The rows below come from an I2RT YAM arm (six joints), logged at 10 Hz.
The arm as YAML. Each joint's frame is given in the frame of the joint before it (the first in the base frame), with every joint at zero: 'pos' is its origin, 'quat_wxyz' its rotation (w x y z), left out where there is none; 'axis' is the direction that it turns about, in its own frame. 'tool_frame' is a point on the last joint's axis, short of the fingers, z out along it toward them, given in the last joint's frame.
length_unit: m
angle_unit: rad
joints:
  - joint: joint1
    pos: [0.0, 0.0, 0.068]
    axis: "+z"
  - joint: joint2
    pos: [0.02, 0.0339, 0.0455]
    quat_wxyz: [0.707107, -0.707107, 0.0, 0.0]
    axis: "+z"
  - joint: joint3
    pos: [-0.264, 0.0, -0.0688]
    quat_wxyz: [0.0, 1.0, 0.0, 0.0]
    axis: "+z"
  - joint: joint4
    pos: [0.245, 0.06, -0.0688]
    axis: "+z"
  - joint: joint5
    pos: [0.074, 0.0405, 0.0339]
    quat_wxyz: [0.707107, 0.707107, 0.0, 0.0]
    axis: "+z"
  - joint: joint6
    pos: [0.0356, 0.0, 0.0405]
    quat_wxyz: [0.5, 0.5, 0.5, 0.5]
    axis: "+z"
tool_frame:
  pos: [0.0, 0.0, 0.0]
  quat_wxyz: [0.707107, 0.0, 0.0, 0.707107]
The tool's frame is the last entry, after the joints.
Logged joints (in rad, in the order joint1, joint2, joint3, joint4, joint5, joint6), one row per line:
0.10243 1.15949 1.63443 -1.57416 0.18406 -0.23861
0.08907 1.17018 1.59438 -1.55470 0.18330 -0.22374
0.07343 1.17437 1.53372 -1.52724 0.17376 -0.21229
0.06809 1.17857 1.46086 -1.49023 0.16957 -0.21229
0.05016 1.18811 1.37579 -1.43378 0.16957 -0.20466
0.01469 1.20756 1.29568 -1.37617 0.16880 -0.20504
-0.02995 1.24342 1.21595 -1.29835 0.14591 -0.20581
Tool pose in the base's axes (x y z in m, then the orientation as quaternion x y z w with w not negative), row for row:
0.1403 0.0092 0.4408 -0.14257 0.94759 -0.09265 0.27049
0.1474 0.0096 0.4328 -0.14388 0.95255 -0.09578 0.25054
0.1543 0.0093 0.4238 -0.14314 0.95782 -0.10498 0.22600
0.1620 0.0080 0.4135 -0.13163 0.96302 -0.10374 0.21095
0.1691 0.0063 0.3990 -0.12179 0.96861 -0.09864 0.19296
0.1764 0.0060 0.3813 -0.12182 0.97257 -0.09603 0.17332
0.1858 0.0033 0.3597 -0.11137 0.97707 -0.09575 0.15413
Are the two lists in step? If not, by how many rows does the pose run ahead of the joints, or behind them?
The pose runs 2 rows behind the joints: the pose in row i belongs to the joints in row i - 2.
